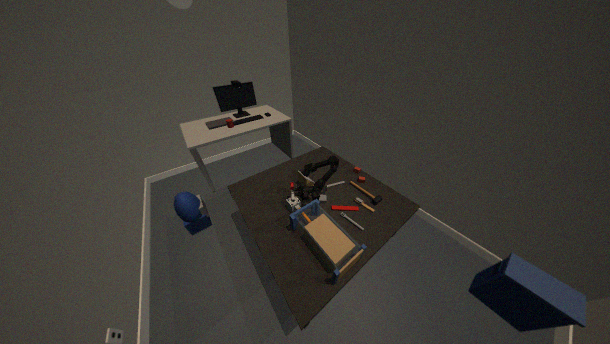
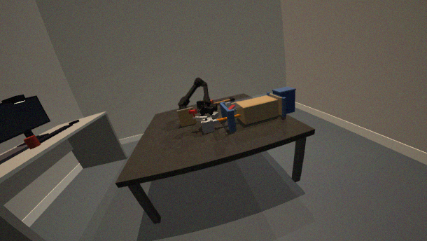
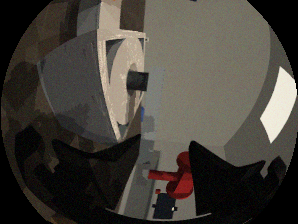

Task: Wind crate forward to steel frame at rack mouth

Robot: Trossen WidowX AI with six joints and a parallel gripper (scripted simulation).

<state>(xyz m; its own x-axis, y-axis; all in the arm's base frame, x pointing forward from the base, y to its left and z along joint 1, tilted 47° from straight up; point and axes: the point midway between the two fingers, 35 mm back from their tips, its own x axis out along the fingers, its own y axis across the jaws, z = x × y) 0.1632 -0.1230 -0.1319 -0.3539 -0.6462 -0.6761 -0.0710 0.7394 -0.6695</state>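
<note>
Now: the winch handle 1 cm to the left of my gripper tip, 1 cm below it and 1 cm behind it. From my gripper tip the other things lie so: red knob (4 cm behind, 2 cm to the left, 2 cm above); grey hand winch (10 cm below, 4 cm ahead, 3 cm to the right); blue frame (21 cm ahead, 2 cm below, 1 cm to the right).
</note>
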